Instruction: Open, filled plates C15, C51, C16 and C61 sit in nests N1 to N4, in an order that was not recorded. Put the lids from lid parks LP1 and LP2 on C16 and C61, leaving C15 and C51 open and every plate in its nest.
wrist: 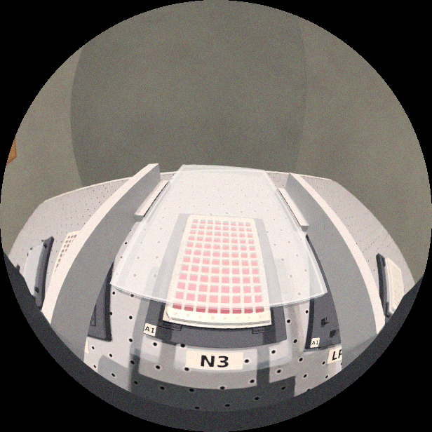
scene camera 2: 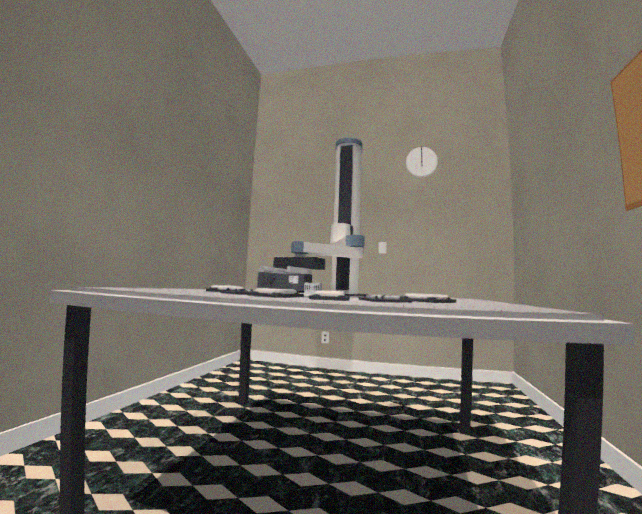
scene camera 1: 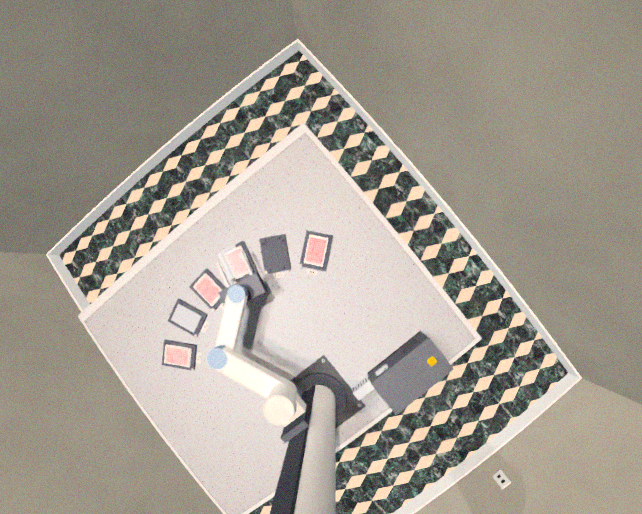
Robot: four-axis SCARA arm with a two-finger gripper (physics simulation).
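Seen in the pictures: gripper, fingertip midpoint: (scene camera 2: 274, 268) (scene camera 1: 229, 257); arm's base, link origin: (scene camera 1: 319, 399).
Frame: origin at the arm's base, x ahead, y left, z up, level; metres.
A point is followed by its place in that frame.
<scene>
My gripper (scene camera 1: 236, 262) @(x 0.738, y -0.110, z 0.106 m) (wrist: 224, 176) is shut on a clear lid (wrist: 225, 187), holding it level above nest N3 (wrist: 225, 336). An open, red-filled plate (wrist: 219, 318) sits in N3 and shows through the lid; its own name is not readable. Lid park LP1 (scene camera 1: 274, 253) @(x 0.642, y -0.261, z 0.023 m) (wrist: 320, 330) is dark and holds no lid. A pale lid (scene camera 1: 187, 316) @(x 0.672, y 0.240, z 0.031 m) lies in lid park LP2 (scene camera 1: 200, 331) @(x 0.581, y 0.241, z 0.014 m). Open red-filled plates sit in the other nests: one plate (scene camera 1: 316, 250) @(x 0.532, y -0.416, z 0.038 m) at the right end, one plate (scene camera 1: 207, 289) @(x 0.707, y 0.081, z 0.039 m) left of N3, and one plate (scene camera 1: 179, 354) @(x 0.558, y 0.380, z 0.037 m) at the left end.
The arm's column (scene camera 1: 321, 449) @(x 0.032, y -0.068, z 0.457 m) (scene camera 2: 348, 182) @(x 0.077, y 0.017, z 0.630 m) and base plate (scene camera 1: 351, 393) @(x -0.065, y -0.136, z 0.013 m) stand behind the nests. A grey controller box (scene camera 1: 409, 374) @(x -0.105, y -0.395, z 0.128 m) sits on the table (scene camera 1: 321, 187) @(x 0.744, y -0.614, z 0.013 m) to the right of the base. LP1 and the plate left of N3 flank the gripper closely.
</scene>
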